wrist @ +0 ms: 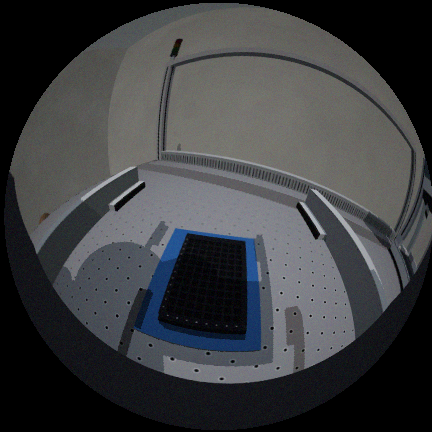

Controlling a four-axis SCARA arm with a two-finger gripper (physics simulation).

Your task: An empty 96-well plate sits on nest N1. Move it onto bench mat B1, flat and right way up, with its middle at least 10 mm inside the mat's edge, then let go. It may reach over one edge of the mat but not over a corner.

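Places are measured from the arm's base along level axes (x ahead, y left, z up), in centimetres.
Pixels of known places: gripper, fingertip midpoint: (pixel 220 181).
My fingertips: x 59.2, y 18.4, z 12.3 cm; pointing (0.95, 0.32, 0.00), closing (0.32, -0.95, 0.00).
Ahead of a thing's pixels: the offset from my fingertips to its middle. "pt": to the spot under its first point. Level surfaces: height alone.
The black 96-well plate {dx -2.3, dy -0.8, dz -10.1 cm} (pixel 210 280) lies flat, wells up, on the blue bench mat {dz -10.8 cm} (pixel 200 342). Blue shows on every side of it, and its middle is well inside the mat's edges. My gripper (pixel 220 181) is open and empty, with its two grey fingers wide apart at the left and right of the view. It is above the plate and clear of it. Nest N1 does not show in this view.
The mat lies on a grey bench top {dz -11.0 cm} (pixel 220 372) with rows of small holes. A slotted rail {pt dx +41.2, dy +8.8, dz -9.9 cm} (pixel 240 170) runs along the far side, below a large frame (pixel 163 110). A small signal light {pt dx +42.2, dy +50.4, dz +62.3 cm} (pixel 176 47) stands at the frame's upper left. Shadows fall across the bench and mat.
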